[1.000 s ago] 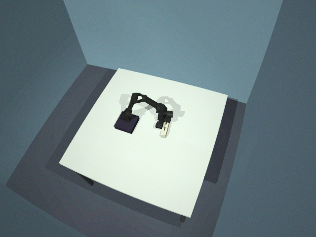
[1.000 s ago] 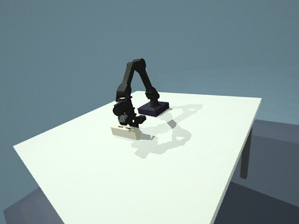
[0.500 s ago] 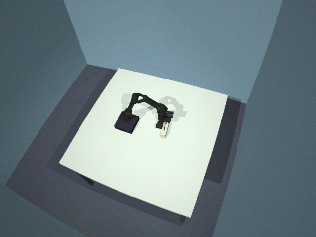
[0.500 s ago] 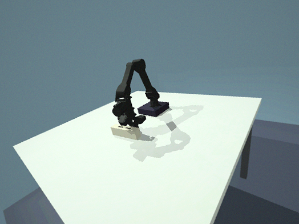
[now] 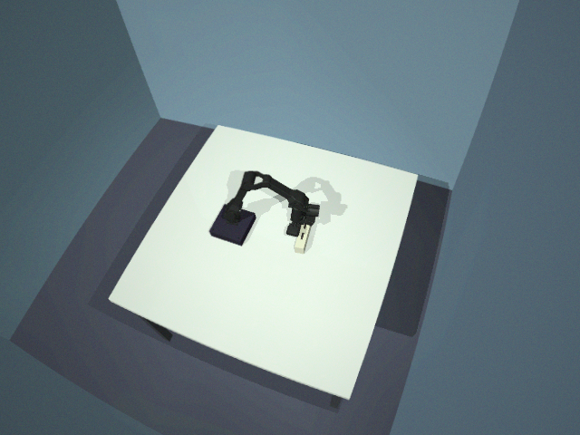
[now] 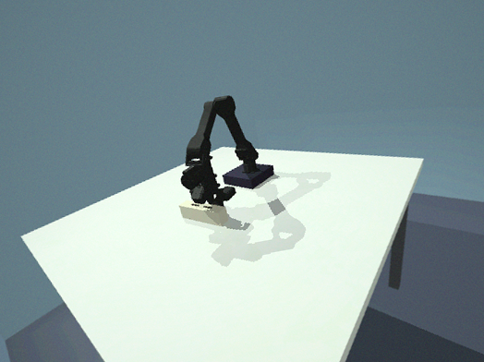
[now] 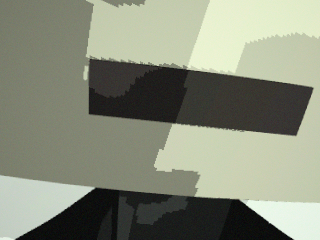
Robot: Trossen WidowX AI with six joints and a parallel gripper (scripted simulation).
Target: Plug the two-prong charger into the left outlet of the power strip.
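Now: gripper tip 2 cm short of the two-prong charger and 1 cm below it.
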